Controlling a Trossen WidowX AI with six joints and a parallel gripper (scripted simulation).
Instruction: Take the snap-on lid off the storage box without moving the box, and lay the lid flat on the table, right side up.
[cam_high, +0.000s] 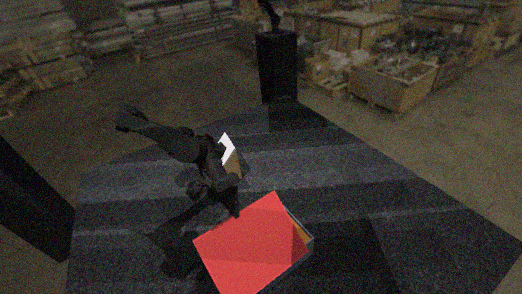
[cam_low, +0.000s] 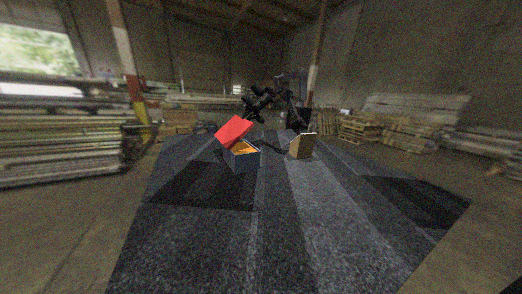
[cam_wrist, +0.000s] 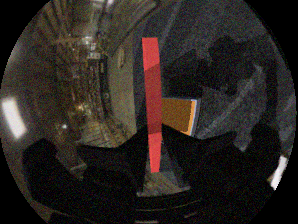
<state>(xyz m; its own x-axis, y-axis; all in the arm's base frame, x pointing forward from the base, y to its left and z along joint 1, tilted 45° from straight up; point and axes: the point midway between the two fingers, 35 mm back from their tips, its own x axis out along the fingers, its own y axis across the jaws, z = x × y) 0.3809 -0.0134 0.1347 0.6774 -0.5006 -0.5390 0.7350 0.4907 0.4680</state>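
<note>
Now: the lid 6 cm ahead of my gripper tip and 5 cm below it. Round my gripper tip: storage box 18 cm below, 7 cm to the left, 4 cm ahead.
</note>
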